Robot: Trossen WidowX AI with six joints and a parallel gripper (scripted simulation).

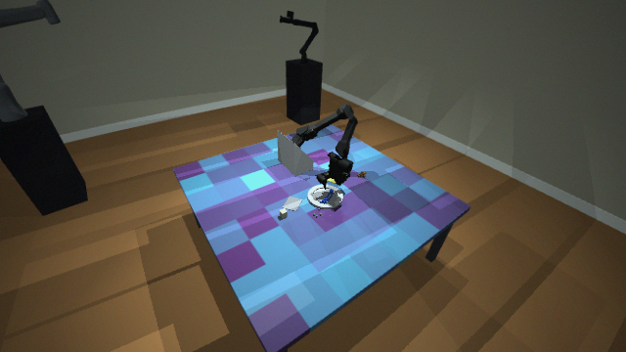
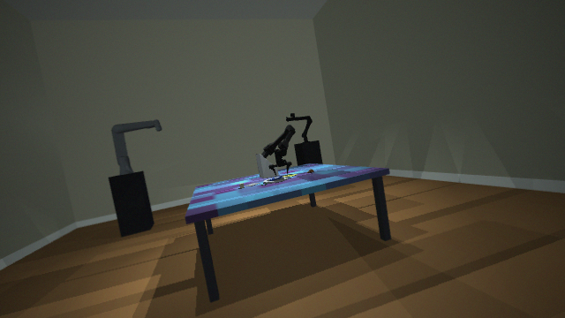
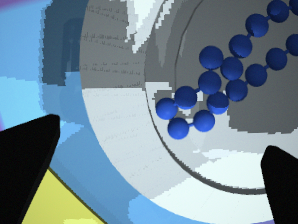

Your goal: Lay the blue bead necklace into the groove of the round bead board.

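Right now the round white bead board is 1 cm ahead of my gripper tip, 6 cm to the right of it and 2 cm below it. From my gripper tip the other things lie so: cream cube (34 cm to the right, 1 cm below); then yellow patch (9 cm behind, 10 cm to the left, 3 cm below); then flat grey square (5 cm behind, 25 cm to the right, 3 cm below).
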